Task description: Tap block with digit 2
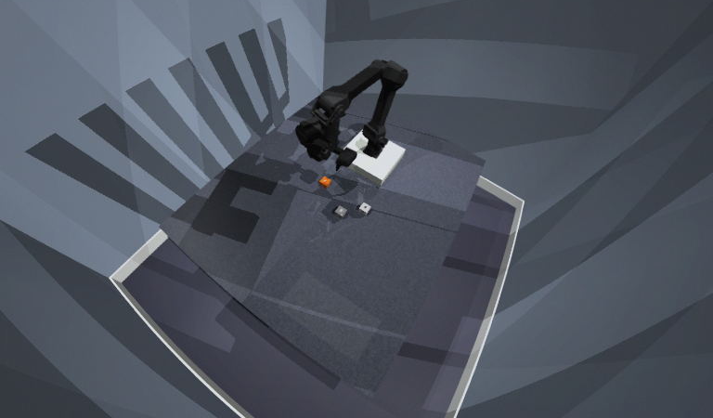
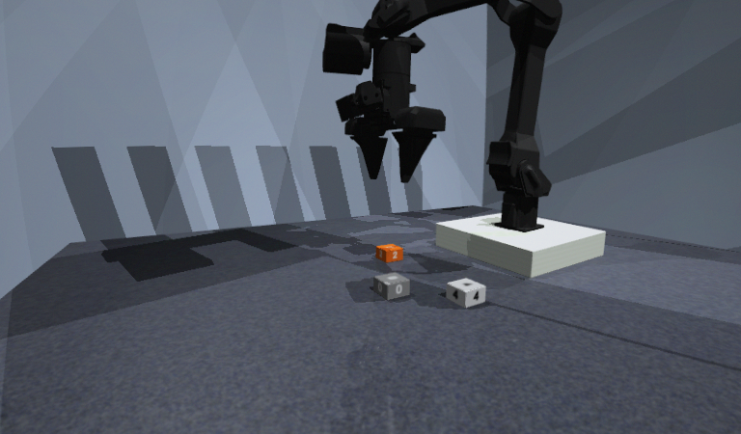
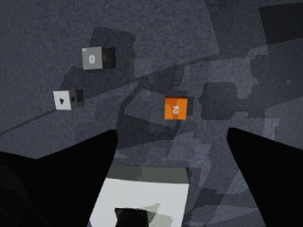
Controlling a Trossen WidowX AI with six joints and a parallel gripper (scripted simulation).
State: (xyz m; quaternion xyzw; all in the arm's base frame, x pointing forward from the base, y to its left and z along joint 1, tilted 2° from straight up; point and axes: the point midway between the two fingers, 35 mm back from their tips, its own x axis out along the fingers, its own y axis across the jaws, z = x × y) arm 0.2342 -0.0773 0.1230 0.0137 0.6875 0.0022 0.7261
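My gripper tip is 120 mm above the orange block, 10 mm to the left of it and 10 mm past it. Also, from my gripper tip: white block (170 mm to the left, 120 mm below, 10 mm ahead); grey block (120 mm below, 110 mm to the left, 70 mm ahead).
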